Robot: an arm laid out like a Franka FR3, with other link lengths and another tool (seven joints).
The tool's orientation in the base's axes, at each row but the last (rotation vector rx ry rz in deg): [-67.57, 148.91, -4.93]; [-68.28, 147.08, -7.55]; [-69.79, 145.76, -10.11]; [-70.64, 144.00, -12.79]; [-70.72, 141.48, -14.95]
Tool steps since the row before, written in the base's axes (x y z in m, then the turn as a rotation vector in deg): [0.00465, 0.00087, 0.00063, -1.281, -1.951, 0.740]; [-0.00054, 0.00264, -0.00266, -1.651, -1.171, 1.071]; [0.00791, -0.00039, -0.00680, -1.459, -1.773, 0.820]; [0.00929, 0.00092, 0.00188, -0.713, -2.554, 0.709]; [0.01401, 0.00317, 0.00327, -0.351, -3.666, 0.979]
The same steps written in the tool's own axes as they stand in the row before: [-0.00370, -0.00292, 0.00076, 2.082, -0.489, -1.192]; [-0.00104, 0.00267, 0.00247, 1.637, 0.219, -1.586]; [-0.00281, -0.00442, 0.00903, 2.048, -0.241, -1.300]; [-0.00645, -0.00682, 0.00160, 2.265, -1.239, -0.932]; [-0.01102, -0.00941, 0.00263, 2.891, -2.258, -1.032]
